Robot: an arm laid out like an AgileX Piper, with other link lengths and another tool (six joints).
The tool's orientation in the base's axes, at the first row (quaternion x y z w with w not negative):
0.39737 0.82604 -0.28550 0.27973
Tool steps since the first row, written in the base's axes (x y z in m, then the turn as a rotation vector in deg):
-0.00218 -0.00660 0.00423 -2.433 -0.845 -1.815
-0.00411 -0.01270 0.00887 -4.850 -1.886 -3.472
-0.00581 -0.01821 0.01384 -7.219 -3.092 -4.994
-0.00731 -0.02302 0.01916 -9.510 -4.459 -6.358
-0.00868 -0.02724 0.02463 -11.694 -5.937 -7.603
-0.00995 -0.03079 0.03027 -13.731 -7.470 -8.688
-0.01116 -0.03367 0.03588 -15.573 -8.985 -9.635
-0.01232 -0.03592 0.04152 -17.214 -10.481 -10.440
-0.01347 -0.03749 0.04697 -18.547 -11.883 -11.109
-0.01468 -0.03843 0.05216 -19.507 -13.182 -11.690
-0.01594 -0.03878 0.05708 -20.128 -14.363 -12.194
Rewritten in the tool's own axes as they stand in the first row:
-0.00504 -0.00627 0.00119 2.115 -1.974 1.249
-0.01025 -0.01219 0.00181 4.015 -4.076 2.531
-0.01552 -0.01768 0.00185 5.714 -6.258 3.846
-0.02078 -0.02274 0.00122 7.184 -8.501 5.184
-0.02592 -0.02742 0.00010 8.460 -10.743 6.543
-0.03090 -0.03172 -0.00157 9.521 -12.934 7.866
-0.03556 -0.03560 -0.00367 10.393 -14.991 9.129
-0.03995 -0.03913 -0.00622 11.071 -16.909 10.328
-0.04388 -0.04225 -0.00911 11.539 -18.561 11.443
-0.04728 -0.04502 -0.01228 11.800 -19.877 12.514
-0.05018 -0.04745 -0.01568 11.889 -20.874 13.531

